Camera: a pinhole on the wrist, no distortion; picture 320 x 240 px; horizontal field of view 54.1 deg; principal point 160.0 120.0 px. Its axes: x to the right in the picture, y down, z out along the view. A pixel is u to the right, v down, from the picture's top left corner.
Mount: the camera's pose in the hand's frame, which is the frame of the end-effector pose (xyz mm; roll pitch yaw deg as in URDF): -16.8 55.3 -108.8 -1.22 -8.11 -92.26
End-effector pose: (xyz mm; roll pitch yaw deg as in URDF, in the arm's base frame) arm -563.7 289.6 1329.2 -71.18 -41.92 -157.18
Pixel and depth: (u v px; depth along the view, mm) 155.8 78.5 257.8
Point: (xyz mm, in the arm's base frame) -494.8 134.4 1267.3
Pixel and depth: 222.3 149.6 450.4
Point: -402.7 -10.6 1416.1
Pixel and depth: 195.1 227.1 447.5
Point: -501.0 -52.8 1464.3
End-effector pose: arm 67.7 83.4 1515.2 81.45 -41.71 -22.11
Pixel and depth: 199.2 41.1 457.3
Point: -218.3 -167.7 1523.4
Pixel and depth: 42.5 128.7 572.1
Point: -306.6 -164.5 1833.9
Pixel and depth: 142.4 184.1 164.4
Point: 10.9 64.9 1598.8
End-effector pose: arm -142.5 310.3 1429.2 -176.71 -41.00 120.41
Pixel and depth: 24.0 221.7 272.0
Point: -54.6 551.6 1368.0
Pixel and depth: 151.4 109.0 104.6
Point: -72.2 335.1 1418.7
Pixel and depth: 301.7 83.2 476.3
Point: -341.3 429.4 1091.2
